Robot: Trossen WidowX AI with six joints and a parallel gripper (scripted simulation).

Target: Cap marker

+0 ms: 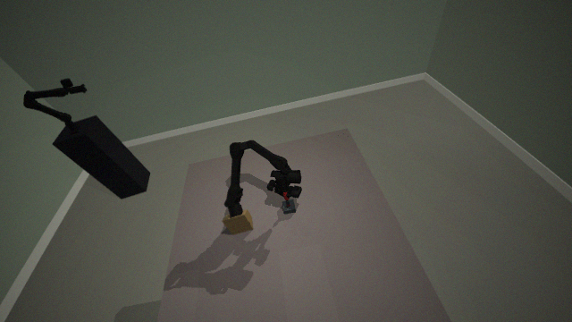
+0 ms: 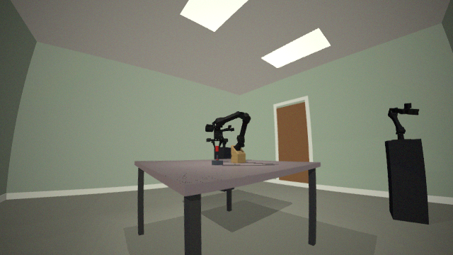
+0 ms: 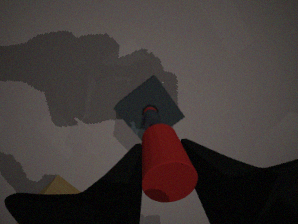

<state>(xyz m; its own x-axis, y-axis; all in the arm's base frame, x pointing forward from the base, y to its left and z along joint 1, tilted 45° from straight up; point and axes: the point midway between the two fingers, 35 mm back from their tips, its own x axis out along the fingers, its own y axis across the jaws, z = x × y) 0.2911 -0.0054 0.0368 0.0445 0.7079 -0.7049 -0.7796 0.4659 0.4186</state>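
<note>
Right now my gripper tip is 110 mm above the holder block. Also, from my gripper tip: red cap: 10 mm above.
</note>
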